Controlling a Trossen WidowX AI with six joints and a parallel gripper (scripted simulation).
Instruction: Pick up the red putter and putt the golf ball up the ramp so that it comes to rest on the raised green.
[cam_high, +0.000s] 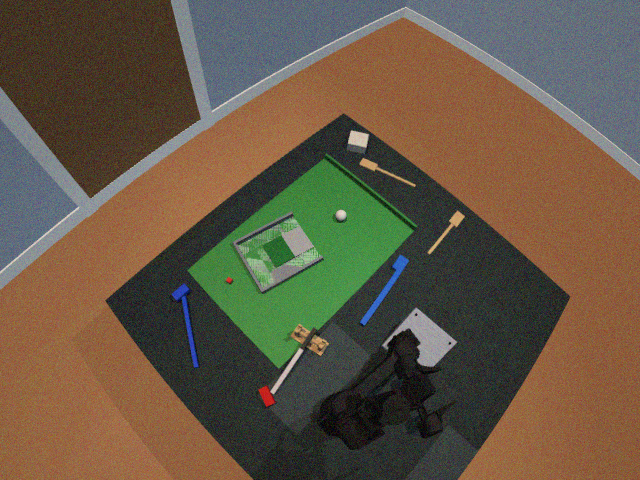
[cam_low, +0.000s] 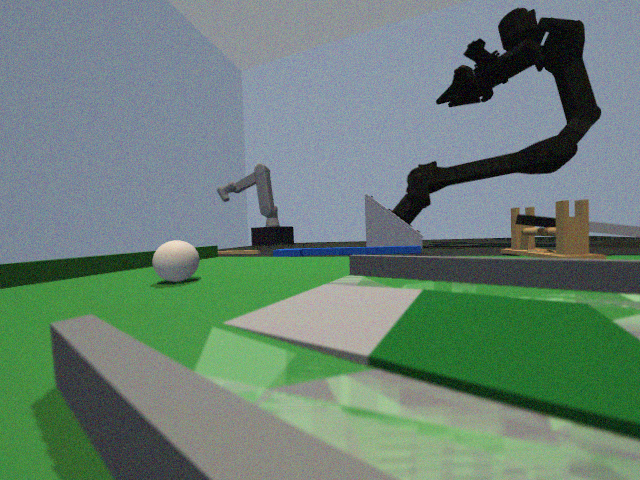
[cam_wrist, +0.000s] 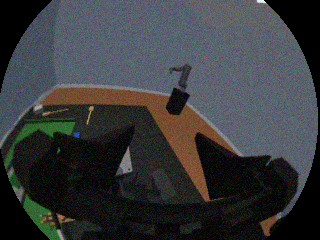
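Right now my gripper tip is 300 mm short of the red putter, 240 mm to the right of it and 370 mm above it. From my gripper tip the other things lie so: wooden rack (330 mm ahead, 120 mm to the left, 370 mm below); small red cube (660 mm ahead, 220 mm to the left, 390 mm below); white golf ball (630 mm ahead, 250 mm to the right, 380 mm below).
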